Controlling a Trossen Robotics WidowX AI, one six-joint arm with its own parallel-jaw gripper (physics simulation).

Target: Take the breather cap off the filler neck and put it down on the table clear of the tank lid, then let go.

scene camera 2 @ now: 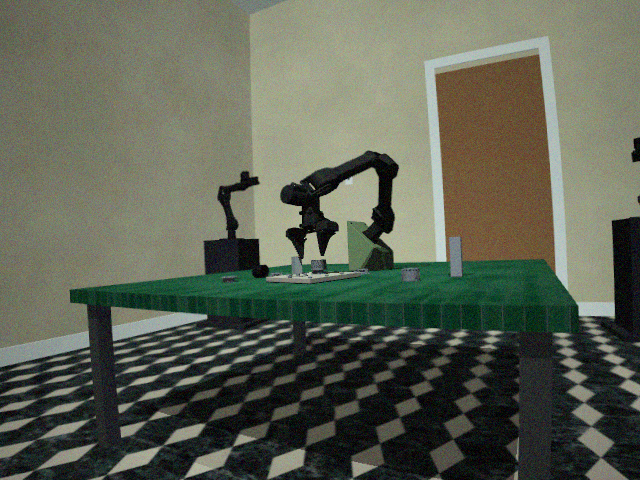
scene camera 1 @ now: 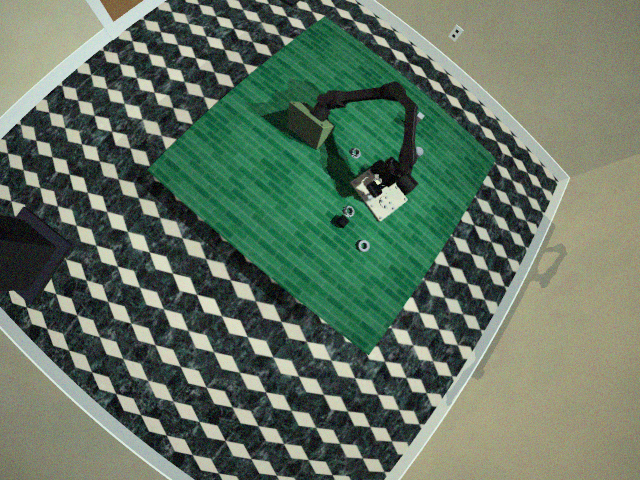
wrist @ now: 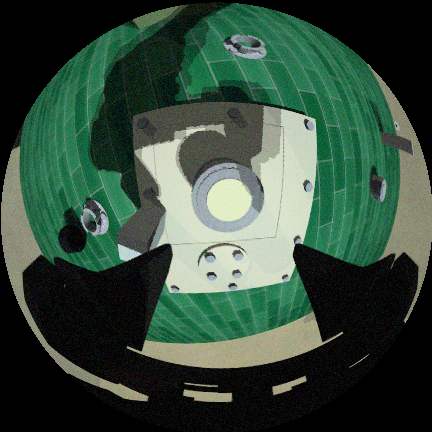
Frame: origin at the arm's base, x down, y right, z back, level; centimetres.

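Seen in the pictures: gripper, fingertip midpoint: (scene camera 2: pixel 311 257) (scene camera 1: pixel 382 188) (wrist: pixel 235 251); arm's base at its link origin: (scene camera 2: pixel 369 236) (scene camera 1: pixel 317 116).
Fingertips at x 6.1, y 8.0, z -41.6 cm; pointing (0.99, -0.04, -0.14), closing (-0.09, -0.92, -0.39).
Note:
Offsets run from my fingertips to a thing's top centre. Level surfaces: height alone.
The breather cap @(dx +0.8, dy -0.9, dz +3.2 cm) (scene camera 2: pixel 318 266) (wrist: pixel 228 199), a dark grey ribbed cylinder with a pale round top, stands upright on the cream tank lid (scene camera 1: pixel 393 204) (scene camera 2: pixel 289 280) (wrist: pixel 295 150). The filler neck under it is hidden. The cap is not clearly visible in scene camera 1. My gripper (scene camera 2: pixel 311 256) (wrist: pixel 235 251) is open and empty, pointing down above the lid. Its fingertips stand wide apart, close above the cap's height in scene camera 2. In the wrist view the cap lies beyond the line between the tips.
A grey upright block @(dx -0.3, dy +6.7, dz +3.1 cm) (scene camera 2: pixel 296 265) (wrist: pixel 142 230) stands at the lid's side. A black ball @(dx +2.2, dy +22.6, dz +6.9 cm) (scene camera 1: pixel 341 221) (scene camera 2: pixel 260 271) (wrist: pixel 72 238), several metal rings, a grey cylinder @(dx +3.5, dy -31.3, dz -6.9 cm) (scene camera 1: pixel 419 151) (scene camera 2: pixel 410 274) (wrist: pixel 378 188) and a tall grey post @(dx -4.4, dy -43.0, dz +2.8 cm) (scene camera 2: pixel 455 256) are around the lid on the green table @(dx +6.8 cm) (scene camera 1: pixel 289 206).

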